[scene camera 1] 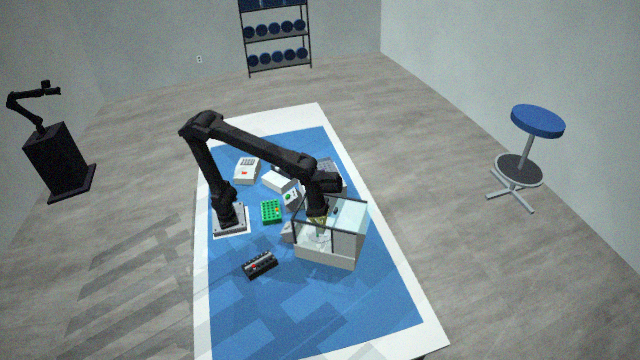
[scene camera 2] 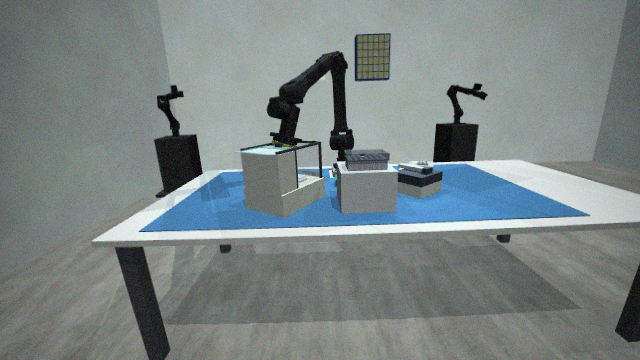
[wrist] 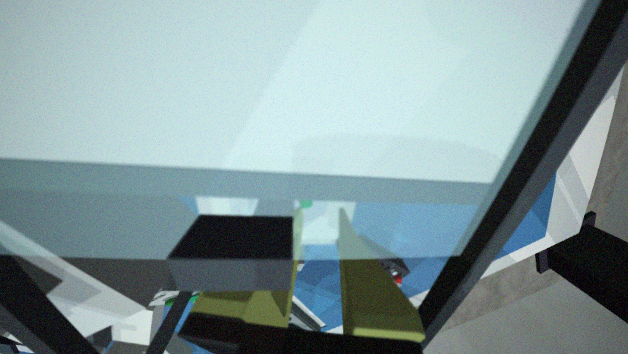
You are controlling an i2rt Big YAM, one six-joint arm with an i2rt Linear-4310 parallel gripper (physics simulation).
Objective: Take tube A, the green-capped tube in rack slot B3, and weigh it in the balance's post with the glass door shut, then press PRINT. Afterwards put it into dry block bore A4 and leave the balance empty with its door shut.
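Frame: origin at the arm's base, x back, y left, z down, level; millimetres.
Seen in the pictures: gripper, fingertip midpoint: [scene camera 1: 322, 228] [wrist: 320, 213]; arm's base, origin of the base link: [scene camera 1: 227, 217].
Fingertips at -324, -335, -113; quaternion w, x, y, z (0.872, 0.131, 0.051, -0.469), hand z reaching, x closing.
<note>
Offsets run from my fingertips to a thing's top centre, as dx, dy, dz. "spot": to the spot under its first point.
The balance [scene camera 1: 344, 251] [scene camera 2: 268, 188] stands on the blue mat, a white box with a black-framed glass chamber. Tube A's green cap [scene camera 1: 317, 233] [wrist: 305, 204] shows inside the chamber, upright at the post. My gripper [scene camera 1: 318, 221] [scene camera 2: 282, 143] [wrist: 320, 213] reaches down at the chamber's top, just above the tube. Its yellow fingers are drawn narrow with nothing between them. The glass door's black handle {spot: -51, -4, -78} [scene camera 1: 335, 209] [wrist: 232, 237] sits right beside one finger. I cannot tell how far the door is shut. The dry block {-74, +290, -46} [scene camera 1: 328, 168] [scene camera 2: 366, 156] stands behind the balance.
The green tube rack {+127, +299, +114} [scene camera 1: 271, 211] holds an orange-capped tube {+105, +266, +90} [scene camera 1: 276, 208]. A small box with a green button {+37, +306, +70} [scene camera 1: 288, 196], a white keypad box {+156, +633, +74} [scene camera 1: 246, 170] and a black button box {+259, +34, +96} [scene camera 1: 259, 265] stand around the arm's base [scene camera 1: 228, 221].
</note>
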